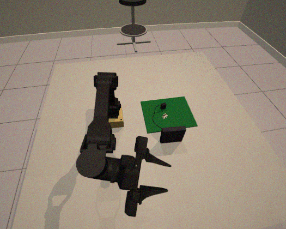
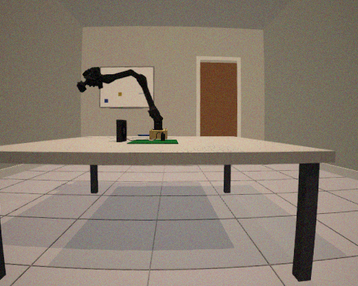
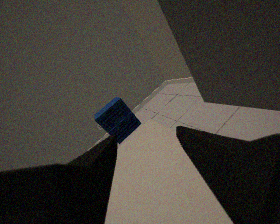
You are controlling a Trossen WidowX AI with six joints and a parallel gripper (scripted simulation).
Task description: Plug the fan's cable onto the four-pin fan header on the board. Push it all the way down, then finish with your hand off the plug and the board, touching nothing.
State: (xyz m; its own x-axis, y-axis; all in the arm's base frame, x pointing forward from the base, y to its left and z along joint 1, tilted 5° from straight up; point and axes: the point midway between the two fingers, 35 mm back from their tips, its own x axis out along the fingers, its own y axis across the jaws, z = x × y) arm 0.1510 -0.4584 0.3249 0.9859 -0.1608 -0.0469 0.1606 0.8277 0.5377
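Now: the dark fan plug 10 cm ahead of my gripper tip, 54 cm to the left of it and 35 cm below it. Also, from my gripper tip: green board: 12 cm ahead, 50 cm to the left, 39 cm below; then white four-pin header: 10 cm ahead, 47 cm to the left, 38 cm below; then black fan: 11 cm ahead, 32 cm to the left, 32 cm below.
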